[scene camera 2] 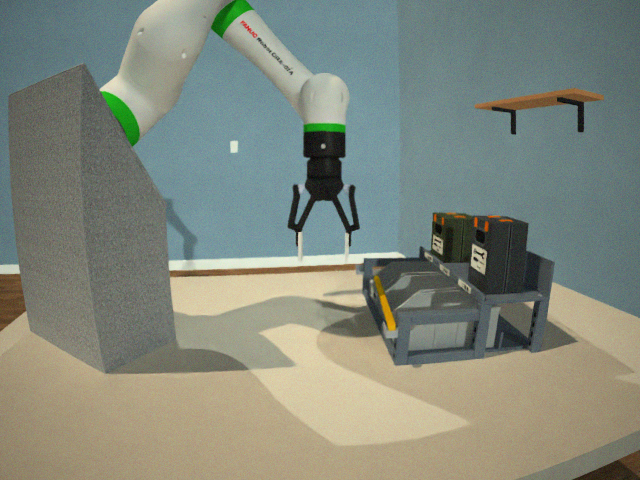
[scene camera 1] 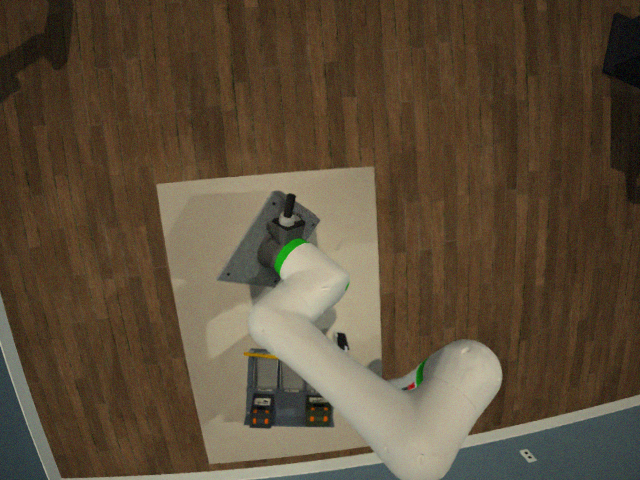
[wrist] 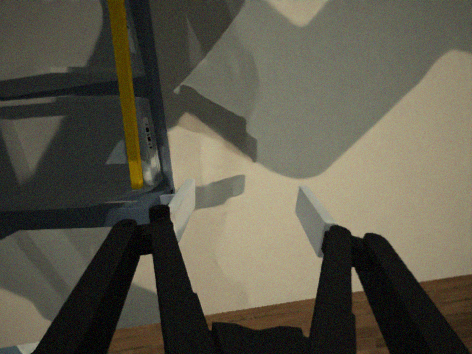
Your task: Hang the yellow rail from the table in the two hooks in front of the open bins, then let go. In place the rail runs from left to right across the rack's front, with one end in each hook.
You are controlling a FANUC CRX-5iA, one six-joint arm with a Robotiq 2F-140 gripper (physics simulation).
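Pixels of known places: gripper, fingertip midpoint: (scene camera 2: 323, 261) (scene camera 1: 334, 341) (wrist: 246, 195); arm's base, origin of the base link: (scene camera 2: 82, 149) (scene camera 1: 277, 244).
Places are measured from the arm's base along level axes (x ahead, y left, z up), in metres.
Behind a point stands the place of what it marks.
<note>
The yellow rail (scene camera 1: 261, 354) @(x 0.524, y 0.013, z -0.274 m) (scene camera 2: 383, 303) @(x 0.526, y 0.062, z -0.274 m) (wrist: 128, 110) @(x 0.527, y 0.232, z -0.288 m) lies along the front of the blue-grey rack (scene camera 1: 248, 392) @(x 0.693, y -0.012, z -0.242 m) (scene camera 2: 481, 330) @(x 0.683, y -0.022, z -0.292 m) (wrist: 158, 100) @(x 0.512, y 0.220, z -0.329 m). Its near end in scene camera 2 is at the near hook (scene camera 2: 391, 334) @(x 0.533, y -0.043, z -0.287 m); whether it is fully seated is unclear. Its other end stops short of the far hook (scene camera 2: 360, 269) @(x 0.492, y 0.338, z -0.286 m) and appears inward, over the bin side, in the wrist view. My gripper (scene camera 2: 323, 253) @(x 0.407, y 0.300, z -0.259 m) (wrist: 246, 195) @(x 0.407, y 0.300, z -0.259 m) is open and empty, pointing down, above table height, in front of the rack near its far end. The arm hides the rail's right part in scene camera 1.
Two tool boxes, one dark grey (scene camera 1: 261, 410) @(x 0.687, y 0.052, z -0.137 m) (scene camera 2: 497, 255) @(x 0.708, y 0.012, z -0.176 m) and one green (scene camera 1: 318, 410) @(x 0.663, y 0.277, z -0.149 m) (scene camera 2: 450, 235) @(x 0.678, y 0.234, z -0.183 m), stand on the rack's rear deck. Open bins (scene camera 1: 266, 373) @(x 0.650, y 0.050, z -0.335 m) (scene camera 2: 429, 294) @(x 0.612, y 0.092, z -0.267 m) sit behind the rail. The arm's grey pedestal (scene camera 2: 124, 232) @(x 0.130, y -0.073, z -0.135 m) stands opposite the rack's front.
</note>
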